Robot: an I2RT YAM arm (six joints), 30 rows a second.
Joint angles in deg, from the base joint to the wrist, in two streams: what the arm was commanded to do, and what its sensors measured. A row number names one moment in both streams.
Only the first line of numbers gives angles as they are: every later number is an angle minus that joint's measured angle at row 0.
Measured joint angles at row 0:
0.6, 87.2, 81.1, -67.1, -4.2, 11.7
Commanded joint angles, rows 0 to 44:
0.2, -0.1, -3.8, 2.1, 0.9, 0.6
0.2, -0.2, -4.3, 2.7, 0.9, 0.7
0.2, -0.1, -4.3, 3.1, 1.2, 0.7
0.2, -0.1, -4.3, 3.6, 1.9, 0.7
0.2, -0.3, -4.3, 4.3, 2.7, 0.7
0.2, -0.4, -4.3, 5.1, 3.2, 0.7
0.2, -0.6, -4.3, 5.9, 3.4, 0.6
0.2, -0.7, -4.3, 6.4, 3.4, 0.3
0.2, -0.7, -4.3, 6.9, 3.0, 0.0
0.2, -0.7, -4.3, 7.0, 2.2, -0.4
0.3, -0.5, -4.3, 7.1, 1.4, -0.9
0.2, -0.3, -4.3, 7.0, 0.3, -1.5
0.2, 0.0, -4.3, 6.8, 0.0, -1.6
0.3, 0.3, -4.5, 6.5, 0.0, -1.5
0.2, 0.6, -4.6, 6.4, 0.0, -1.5
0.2, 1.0, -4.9, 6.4, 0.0, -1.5
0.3, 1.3, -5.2, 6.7, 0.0, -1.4
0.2, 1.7, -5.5, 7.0, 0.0, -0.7
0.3, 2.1, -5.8, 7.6, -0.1, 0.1
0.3, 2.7, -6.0, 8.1, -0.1, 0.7
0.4, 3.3, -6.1, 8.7, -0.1, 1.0
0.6, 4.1, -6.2, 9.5, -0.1, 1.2
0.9, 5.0, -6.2, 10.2, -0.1, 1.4
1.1, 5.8, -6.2, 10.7, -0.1, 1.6
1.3, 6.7, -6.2, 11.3, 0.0, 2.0
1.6, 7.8, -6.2, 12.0, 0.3, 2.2
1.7, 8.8, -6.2, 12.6, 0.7, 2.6
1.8, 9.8, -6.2, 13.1, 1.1, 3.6
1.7, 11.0, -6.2, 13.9, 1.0, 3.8
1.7, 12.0, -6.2, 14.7, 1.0, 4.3
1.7, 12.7, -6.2, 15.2, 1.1, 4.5
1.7, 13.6, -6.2, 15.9, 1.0, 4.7
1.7, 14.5, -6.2, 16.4, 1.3, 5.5
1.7, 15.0, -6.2, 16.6, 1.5, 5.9
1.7, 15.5, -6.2, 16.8, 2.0, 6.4
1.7, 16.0, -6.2, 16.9, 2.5, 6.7
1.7, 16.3, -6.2, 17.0, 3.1, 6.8
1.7, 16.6, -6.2, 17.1, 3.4, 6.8
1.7, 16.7, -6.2, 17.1, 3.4, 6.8
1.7, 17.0, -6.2, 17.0, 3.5, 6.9
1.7, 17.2, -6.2, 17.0, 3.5, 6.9
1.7, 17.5, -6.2, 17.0, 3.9, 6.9
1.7, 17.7, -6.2, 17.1, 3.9, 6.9
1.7, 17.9, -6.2, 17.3, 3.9, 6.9
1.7, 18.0, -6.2, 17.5, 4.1, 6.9
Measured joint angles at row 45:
1.6, 16.8, -5.9, 17.1, 2.7, 6.3
